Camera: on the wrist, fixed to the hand. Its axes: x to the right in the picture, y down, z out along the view.
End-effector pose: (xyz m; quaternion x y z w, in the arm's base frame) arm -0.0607 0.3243 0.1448 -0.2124 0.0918 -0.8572 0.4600
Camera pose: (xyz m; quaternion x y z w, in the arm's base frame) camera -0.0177 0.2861 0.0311 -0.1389 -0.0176 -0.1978 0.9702
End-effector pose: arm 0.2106 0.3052 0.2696 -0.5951 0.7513 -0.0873 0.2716
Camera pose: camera 0.0914 0.3349 0.3035 0.1934 0.8520 0.1124 0.4733
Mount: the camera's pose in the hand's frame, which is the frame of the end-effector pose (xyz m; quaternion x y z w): -0.0211 0.0937 -0.0837 0.1754 -0.1742 0.7242 0.6438
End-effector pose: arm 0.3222 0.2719 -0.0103 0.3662 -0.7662 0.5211 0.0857
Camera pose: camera 0.2554 0.3716 -0.0530 0.2133 0.6820 -0.4681 0.5199
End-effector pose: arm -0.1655 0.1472 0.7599 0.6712 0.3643 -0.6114 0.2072
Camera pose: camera -0.0396 0.1420 0.7787 0.6258 -0.3949 -0.4244 0.5219
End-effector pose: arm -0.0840 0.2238 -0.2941 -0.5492 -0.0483 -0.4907 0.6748
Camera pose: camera -0.0675 0.1627 -0.4047 -0.3556 0.1630 0.2769 0.8777
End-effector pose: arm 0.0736 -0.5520 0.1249 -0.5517 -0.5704 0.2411 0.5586
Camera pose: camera 0.1780 -0.5738 0.0553 -0.6283 -0.0227 0.7559 0.1824
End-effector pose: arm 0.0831 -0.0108 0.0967 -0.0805 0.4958 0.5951 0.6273
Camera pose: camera -0.0342 -0.0566 0.1162 0.5209 0.3726 0.7645 0.0734
